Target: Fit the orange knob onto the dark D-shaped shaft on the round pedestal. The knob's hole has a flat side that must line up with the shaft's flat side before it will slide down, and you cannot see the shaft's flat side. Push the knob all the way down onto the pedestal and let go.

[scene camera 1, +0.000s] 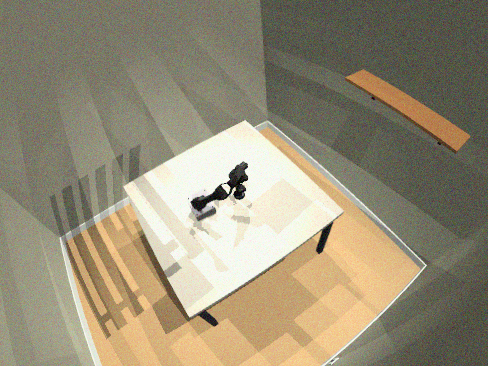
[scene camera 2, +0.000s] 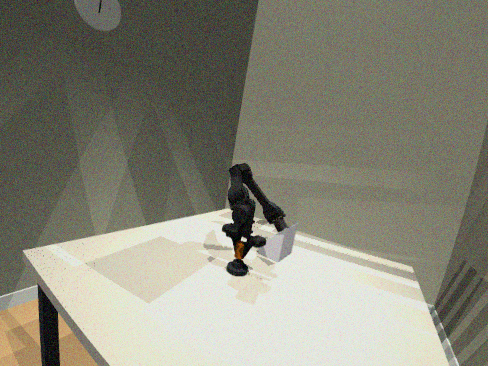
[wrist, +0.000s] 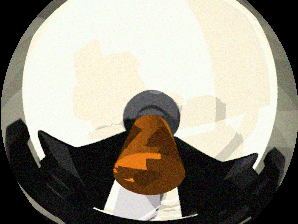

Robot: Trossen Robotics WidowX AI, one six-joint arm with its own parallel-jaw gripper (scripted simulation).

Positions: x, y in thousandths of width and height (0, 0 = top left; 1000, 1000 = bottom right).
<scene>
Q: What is my gripper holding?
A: An orange knob.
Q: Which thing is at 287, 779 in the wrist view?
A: My gripper.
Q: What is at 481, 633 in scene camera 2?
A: My gripper.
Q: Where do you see a dark round pedestal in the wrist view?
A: At 525, 462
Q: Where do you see an orange knob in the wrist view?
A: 502, 730
</scene>
